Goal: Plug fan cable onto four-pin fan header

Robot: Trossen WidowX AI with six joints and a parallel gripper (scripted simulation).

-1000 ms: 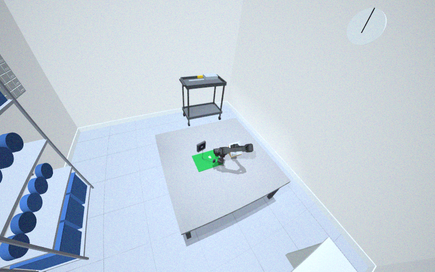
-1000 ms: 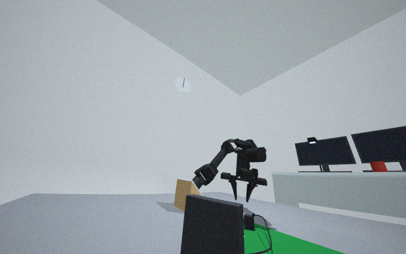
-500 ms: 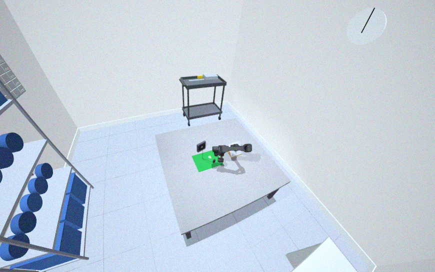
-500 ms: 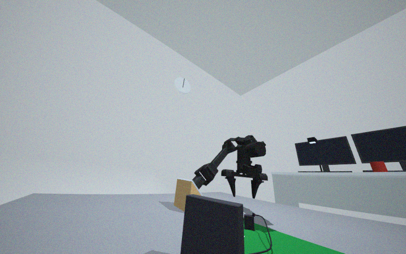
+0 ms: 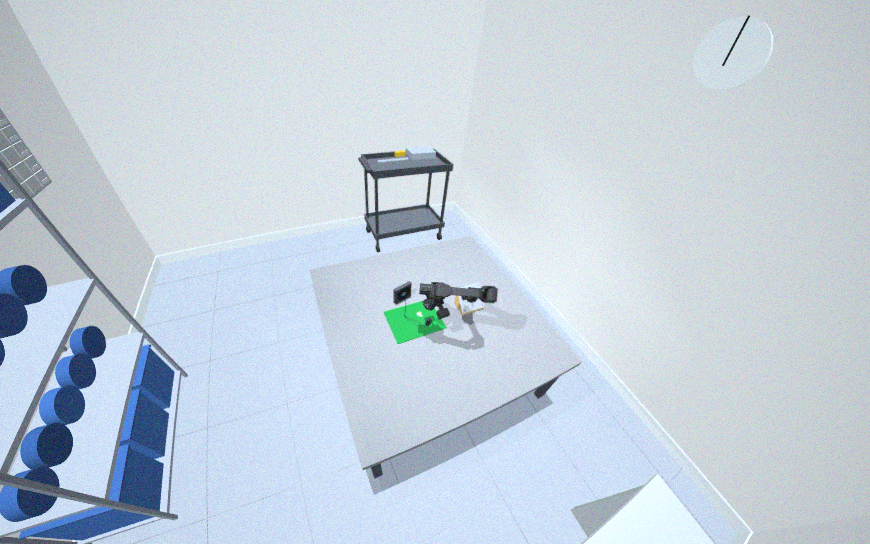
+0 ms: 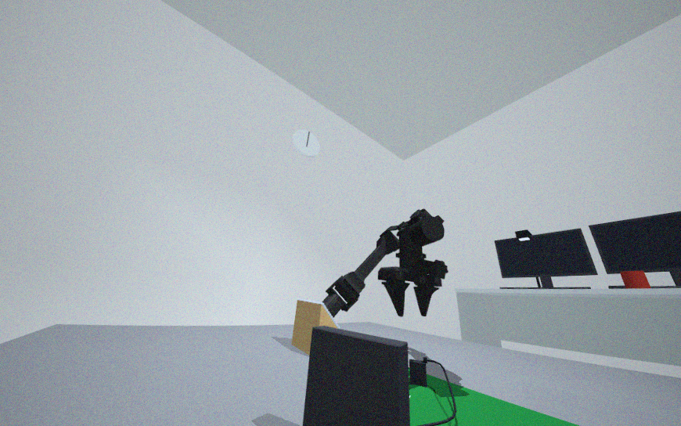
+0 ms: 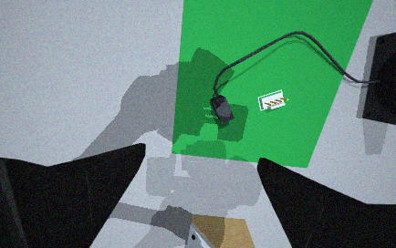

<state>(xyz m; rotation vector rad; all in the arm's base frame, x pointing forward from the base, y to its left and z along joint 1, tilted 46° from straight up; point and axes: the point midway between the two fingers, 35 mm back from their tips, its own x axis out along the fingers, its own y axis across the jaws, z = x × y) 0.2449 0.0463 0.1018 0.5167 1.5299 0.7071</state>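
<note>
Now: gripper tip 30 mm short of the dark plug, 20 mm to the left of it and 100 mm above it. Also, from my gripper tip: black fan (110 mm ahead, 240 mm to the right, 60 mm below); then green board (90 mm ahead, 70 mm to the right, 140 mm below).
</note>
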